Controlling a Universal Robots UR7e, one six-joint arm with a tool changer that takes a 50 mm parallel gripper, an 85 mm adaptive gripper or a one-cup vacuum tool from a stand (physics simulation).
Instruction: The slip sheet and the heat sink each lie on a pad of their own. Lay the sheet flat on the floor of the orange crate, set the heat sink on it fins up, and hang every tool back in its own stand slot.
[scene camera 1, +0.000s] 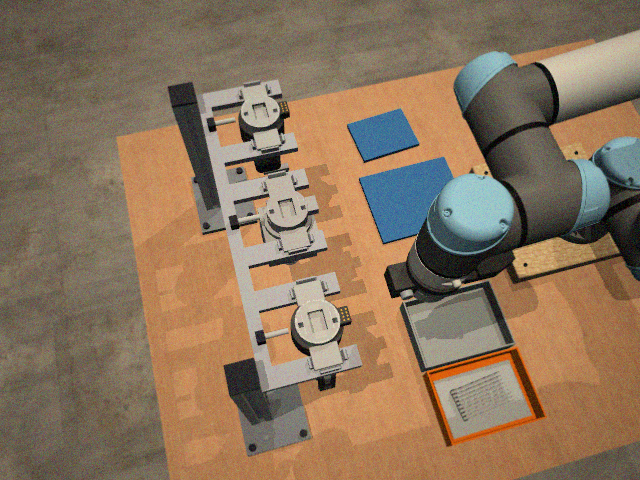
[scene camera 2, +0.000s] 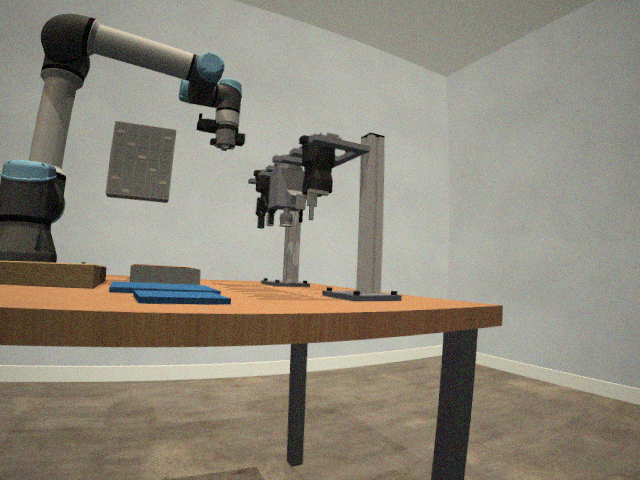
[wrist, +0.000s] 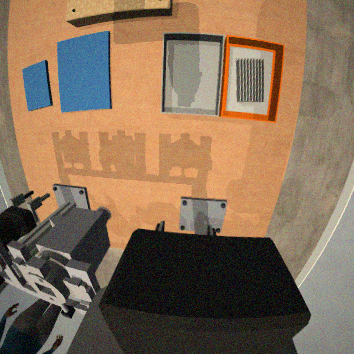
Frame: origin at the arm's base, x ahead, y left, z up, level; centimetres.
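Seen in the pictures: hand, its tool point: (scene camera 2: 225, 146); arm's base, origin of its link: (scene camera 2: 21, 262).
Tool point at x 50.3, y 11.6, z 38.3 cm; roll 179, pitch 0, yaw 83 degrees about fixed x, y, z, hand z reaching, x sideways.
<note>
Pixels of each thing's top centre, then the offset from my tool point to it. "*": a spot on its surface instead.
- heat sink, centre of its top: (scene camera 1: 484, 394) (wrist: 251, 79) dx -13.3, dy +14.9, dz -38.5 cm
- pale slip sheet, centre of its top: (scene camera 1: 482, 398) (wrist: 249, 80) dx -13.6, dy +15.3, dz -41.5 cm
- orange crate, a spot on its surface: (scene camera 1: 438, 410) (wrist: 248, 118) * dx -4.0, dy +14.3, dz -39.0 cm
- vacuum tool, centre of its top: (scene camera 1: 286, 200) (wrist: 36, 288) (scene camera 2: 290, 155) dx +12.1, dy -20.4, dz -5.6 cm
- small blue pad, a spot on its surface: (scene camera 1: 382, 134) (wrist: 35, 86) * dx -20.8, dy -46.2, dz -41.0 cm
- large blue pad, a spot on its surface: (scene camera 1: 403, 198) (wrist: 79, 81) * dx -18.1, dy -29.2, dz -41.1 cm
The heat sink (scene camera 1: 478, 396) (wrist: 250, 80) lies fins up on the pale slip sheet (scene camera 1: 496, 426) (wrist: 232, 86), which looks flat on the floor of the orange crate (scene camera 1: 438, 410) (wrist: 250, 118). The arm's wrist ends in a bare tool changer (scene camera 2: 225, 146), with no gripper on it, beside the stand (scene camera 1: 238, 279) (scene camera 2: 371, 222). Three tools hang in their slots: the parallel gripper (scene camera 1: 261, 112) (scene camera 2: 317, 165), the vacuum tool (scene camera 1: 287, 207) (scene camera 2: 285, 186) and the adaptive gripper (scene camera 1: 316, 321). The small blue pad (scene camera 1: 382, 134) (wrist: 37, 85) and large blue pad (scene camera 1: 403, 198) (wrist: 84, 72) are bare.
A grey crate (scene camera 1: 413, 338) (wrist: 163, 75) adjoins the orange one. A wooden board (scene camera 1: 568, 255) (scene camera 2: 51, 273) (wrist: 120, 14) lies under the arm base. The stand's bolted foot plates (scene camera 1: 279, 426) (wrist: 220, 208) rest on the table. Part of a person (wrist: 30, 325) shows in the wrist view.
</note>
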